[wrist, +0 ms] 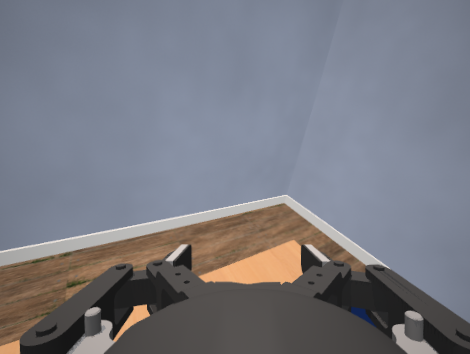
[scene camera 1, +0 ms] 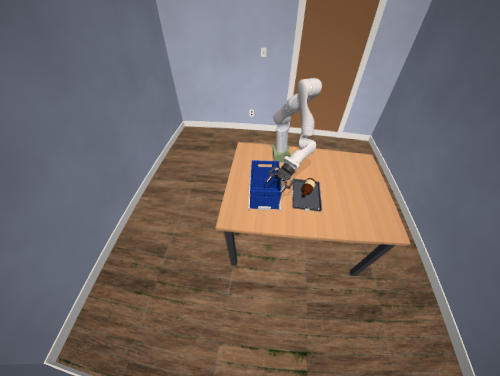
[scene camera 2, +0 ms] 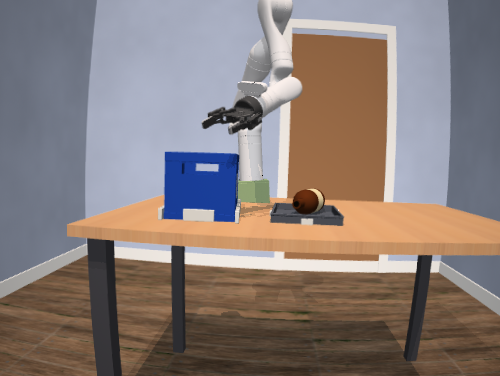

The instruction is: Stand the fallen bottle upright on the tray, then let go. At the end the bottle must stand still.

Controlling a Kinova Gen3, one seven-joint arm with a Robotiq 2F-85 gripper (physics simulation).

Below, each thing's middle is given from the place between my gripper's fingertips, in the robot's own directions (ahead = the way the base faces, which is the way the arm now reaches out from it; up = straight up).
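With the blue divided crate (scene camera 2: pixel 185 188) as my reference, my hand is 15 cm above it, 2 cm to the left of it and 16 cm past it. The dark grey tray (scene camera 2: pixel 281 212) is 22 cm below my hand, and it lies 11 cm behind the hand and 27 cm to the left of it.
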